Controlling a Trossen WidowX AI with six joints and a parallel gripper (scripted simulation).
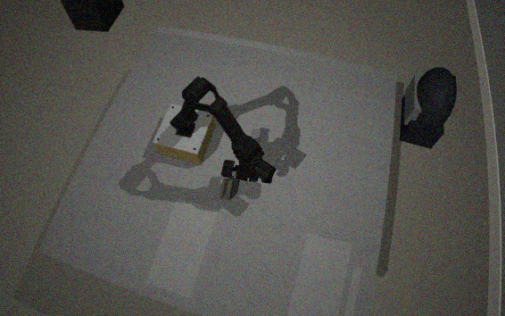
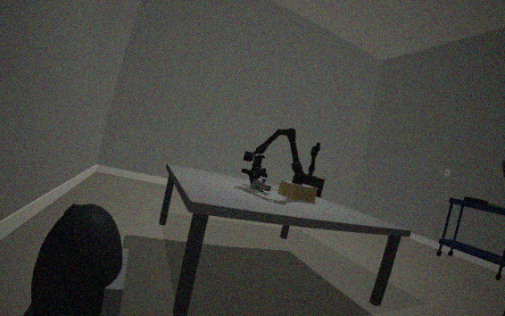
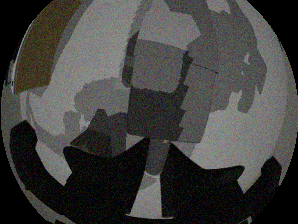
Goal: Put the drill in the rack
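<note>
The drill lies 5 cm to the left of my gripper tip and 3 cm above it. Also, from my gripper tip: rack 7 cm behind, 6 cm to the right; grey fixture 1 cm behind, 11 cm to the left, 2 cm above.
</note>
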